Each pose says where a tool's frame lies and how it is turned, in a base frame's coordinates. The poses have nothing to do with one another.
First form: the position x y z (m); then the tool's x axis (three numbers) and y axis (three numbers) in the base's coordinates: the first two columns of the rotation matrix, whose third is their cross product.
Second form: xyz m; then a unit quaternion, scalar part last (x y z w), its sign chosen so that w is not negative. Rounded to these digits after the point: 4 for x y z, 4 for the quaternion.
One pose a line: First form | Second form
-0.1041, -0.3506, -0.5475, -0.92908, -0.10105, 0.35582, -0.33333, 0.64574, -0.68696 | -0.1041, -0.3506, -0.5475, 0.1213, -0.8956, 0.4030, 0.1441
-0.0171, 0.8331, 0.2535, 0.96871, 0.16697, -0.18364, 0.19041, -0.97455, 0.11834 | -0.0171, 0.8331, 0.2535, 0.9898, 0.0903, -0.0866, 0.0677
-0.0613, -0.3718, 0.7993, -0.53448, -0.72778, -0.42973, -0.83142, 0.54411, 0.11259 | -0.0613, -0.3718, 0.7993, -0.4520, 0.8623, 0.1537, 0.1686
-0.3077, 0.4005, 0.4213, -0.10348, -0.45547, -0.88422, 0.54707, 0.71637, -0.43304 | -0.3077, 0.4005, 0.4213, 0.0357, 0.6413, -0.3749, 0.6686
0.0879, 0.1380, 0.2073, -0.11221, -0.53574, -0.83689, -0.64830, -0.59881, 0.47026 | 0.0879, 0.1380, 0.2073, -0.6646, 0.4454, 0.5981, 0.0470
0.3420, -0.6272, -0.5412, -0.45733, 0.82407, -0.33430, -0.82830, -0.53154, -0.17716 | 0.3420, -0.6272, -0.5412, -0.1927, 0.0055, 0.8536, 0.4839
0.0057, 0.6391, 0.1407, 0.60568, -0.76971, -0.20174, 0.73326, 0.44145, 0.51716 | 0.0057, 0.6391, 0.1407, 0.2883, -0.0316, -0.4429, 0.8484
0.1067, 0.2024, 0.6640, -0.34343, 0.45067, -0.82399, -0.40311, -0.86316, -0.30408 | 0.1067, 0.2024, 0.6640, -0.5103, -0.0233, 0.8193, 0.2605
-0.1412, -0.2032, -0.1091, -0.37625, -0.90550, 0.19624, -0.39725, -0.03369, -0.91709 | -0.1412, -0.2032, -0.1091, -0.5011, 0.6499, -0.5155, 0.2465
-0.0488, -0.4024, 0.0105, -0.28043, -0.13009, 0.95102, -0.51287, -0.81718, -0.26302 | -0.0488, -0.4024, 0.0105, 0.5862, -0.2742, 0.7517, 0.1273
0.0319, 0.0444, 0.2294, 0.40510, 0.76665, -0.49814, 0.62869, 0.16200, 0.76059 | 0.0319, 0.0444, 0.2294, 0.6441, 0.5416, 0.0643, 0.5364
